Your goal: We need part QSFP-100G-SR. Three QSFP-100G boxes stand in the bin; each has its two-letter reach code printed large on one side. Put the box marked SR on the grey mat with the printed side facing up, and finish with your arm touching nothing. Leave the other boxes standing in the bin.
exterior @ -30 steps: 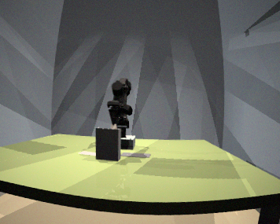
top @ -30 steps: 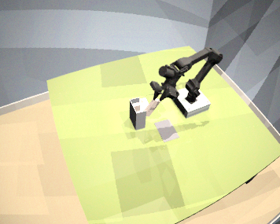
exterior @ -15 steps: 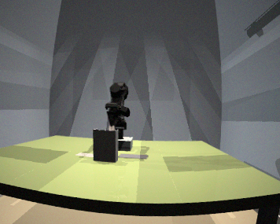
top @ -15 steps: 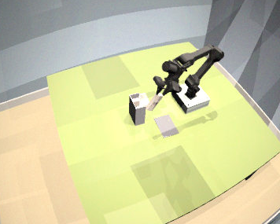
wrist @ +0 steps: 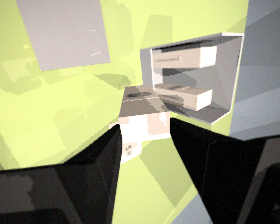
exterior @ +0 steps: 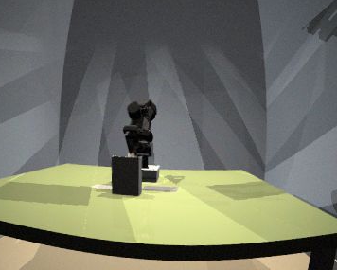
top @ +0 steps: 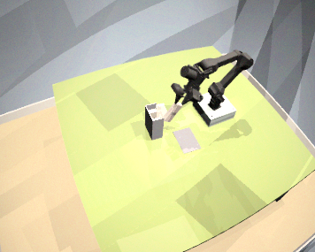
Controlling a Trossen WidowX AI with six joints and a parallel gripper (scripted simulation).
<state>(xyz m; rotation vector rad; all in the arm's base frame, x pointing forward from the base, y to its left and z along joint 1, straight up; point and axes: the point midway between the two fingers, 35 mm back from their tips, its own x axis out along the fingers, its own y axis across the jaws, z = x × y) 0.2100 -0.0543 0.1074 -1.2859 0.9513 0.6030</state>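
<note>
The grey mat lies 2 cm ahead of my gripper tip, 13 cm to the left of it and 14 cm below it. Also, from my gripper tip: white card: 2 cm ahead, 12 cm to the right, 14 cm below.
</note>
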